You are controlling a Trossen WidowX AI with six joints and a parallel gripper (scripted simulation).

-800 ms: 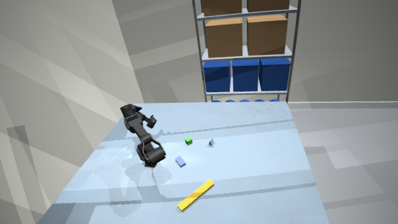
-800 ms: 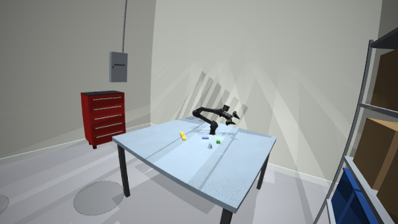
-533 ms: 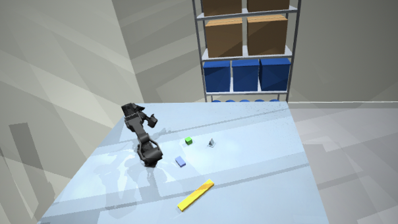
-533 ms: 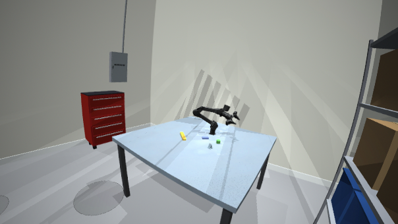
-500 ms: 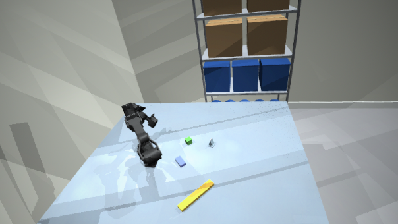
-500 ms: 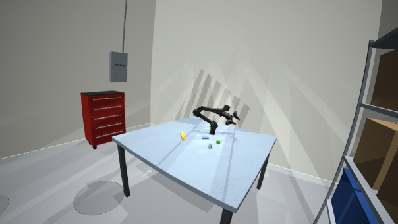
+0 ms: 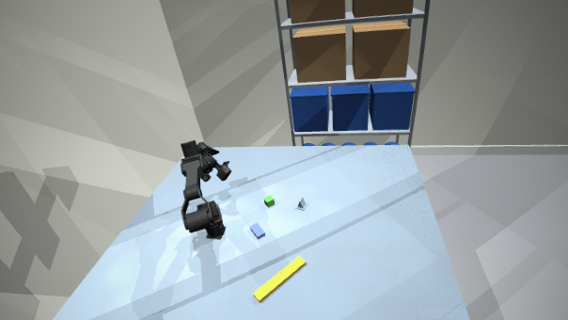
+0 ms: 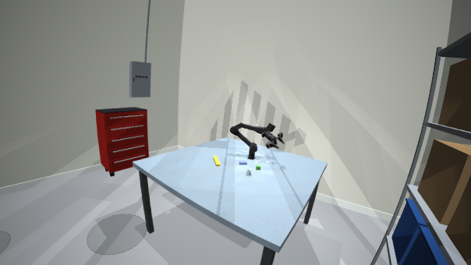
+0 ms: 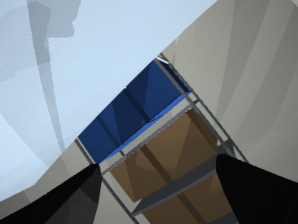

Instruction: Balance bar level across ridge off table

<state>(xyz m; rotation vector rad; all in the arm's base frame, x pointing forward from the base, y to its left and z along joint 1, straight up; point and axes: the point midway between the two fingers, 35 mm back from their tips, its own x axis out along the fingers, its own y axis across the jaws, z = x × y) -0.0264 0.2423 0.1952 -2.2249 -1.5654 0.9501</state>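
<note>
Now: gripper tip 450 mm to the left of the yellow bar, 320 mm short of it and 170 mm above it. The rest, counted from my gripper tip: green cube 200 mm ahead, 170 mm below, 100 mm to the right; then flat blue block 260 mm to the right, 190 mm ahead, 170 mm below.
</note>
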